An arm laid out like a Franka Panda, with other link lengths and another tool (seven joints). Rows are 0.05 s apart.
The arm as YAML. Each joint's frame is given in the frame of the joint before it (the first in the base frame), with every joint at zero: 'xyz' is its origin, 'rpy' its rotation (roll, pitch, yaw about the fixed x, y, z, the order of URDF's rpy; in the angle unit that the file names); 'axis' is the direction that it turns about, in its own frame. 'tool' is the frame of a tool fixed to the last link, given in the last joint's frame.
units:
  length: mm
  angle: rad
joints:
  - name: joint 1
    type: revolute
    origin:
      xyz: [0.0, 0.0, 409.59]
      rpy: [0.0, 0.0, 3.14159]
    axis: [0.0, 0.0, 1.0]
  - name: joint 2
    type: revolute
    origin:
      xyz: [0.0, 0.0, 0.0]
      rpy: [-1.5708, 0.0, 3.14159]
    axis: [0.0, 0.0, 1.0]
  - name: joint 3
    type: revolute
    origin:
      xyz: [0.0, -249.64, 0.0]
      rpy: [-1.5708, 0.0, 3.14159]
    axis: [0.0, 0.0, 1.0]
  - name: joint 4
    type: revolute
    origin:
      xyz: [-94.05, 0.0, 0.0]
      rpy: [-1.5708, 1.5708, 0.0]
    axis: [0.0, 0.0, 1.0]
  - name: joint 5
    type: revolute
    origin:
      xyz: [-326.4, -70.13, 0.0]
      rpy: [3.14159, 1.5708, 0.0]
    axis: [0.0, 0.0, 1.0]
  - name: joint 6
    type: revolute
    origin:
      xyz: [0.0, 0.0, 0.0]
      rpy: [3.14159, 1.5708, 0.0]
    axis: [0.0, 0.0, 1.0]
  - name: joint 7
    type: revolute
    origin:
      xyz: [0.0, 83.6, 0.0]
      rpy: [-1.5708, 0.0, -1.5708]
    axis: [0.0, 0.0, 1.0]
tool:
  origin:
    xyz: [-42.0, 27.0, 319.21]
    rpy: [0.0, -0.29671, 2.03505]
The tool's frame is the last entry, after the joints.
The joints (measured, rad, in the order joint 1, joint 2, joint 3, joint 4, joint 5, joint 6, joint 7), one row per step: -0.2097, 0.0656, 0.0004, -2.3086, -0.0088, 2.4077, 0.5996; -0.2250, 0.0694, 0.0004, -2.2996, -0.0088, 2.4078, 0.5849; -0.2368, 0.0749, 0.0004, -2.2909, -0.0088, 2.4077, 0.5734; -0.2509, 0.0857, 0.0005, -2.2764, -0.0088, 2.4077, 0.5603; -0.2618, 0.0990, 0.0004, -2.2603, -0.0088, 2.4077, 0.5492; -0.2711, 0.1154, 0.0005, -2.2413, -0.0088, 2.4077, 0.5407; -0.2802, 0.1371, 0.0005, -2.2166, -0.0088, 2.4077, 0.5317; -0.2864, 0.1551, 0.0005, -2.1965, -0.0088, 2.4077, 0.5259; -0.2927, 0.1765, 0.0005, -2.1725, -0.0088, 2.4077, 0.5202; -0.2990, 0.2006, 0.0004, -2.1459, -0.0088, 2.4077, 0.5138; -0.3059, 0.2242, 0.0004, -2.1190, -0.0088, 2.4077, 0.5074
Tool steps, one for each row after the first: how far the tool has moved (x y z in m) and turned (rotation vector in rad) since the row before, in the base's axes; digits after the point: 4 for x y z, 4 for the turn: 0.0019, -0.0080, 0.0018, -0.0016, -0.0050, -0.0006; 0.0015, -0.0063, 0.0007, -0.0011, -0.0028, -0.0003; 0.0026, -0.0078, 0.0003, -0.0014, -0.0034, -0.0009; 0.0030, -0.0064, -0.0004, -0.0012, -0.0025, 0.0001; 0.0038, -0.0058, -0.0009, -0.0011, -0.0024, -0.0007; 0.0051, -0.0062, -0.0014, -0.0012, -0.0027, -0.0001; 0.0041, -0.0045, -0.0014, -0.0009, -0.0019, -0.0004; 0.0050, -0.0049, -0.0017, -0.0010, -0.0024, -0.0006; 0.0054, -0.0052, -0.0023, -0.0011, -0.0022, 0.0000; 0.0055, -0.0056, -0.0020, -0.0013, -0.0030, -0.0005
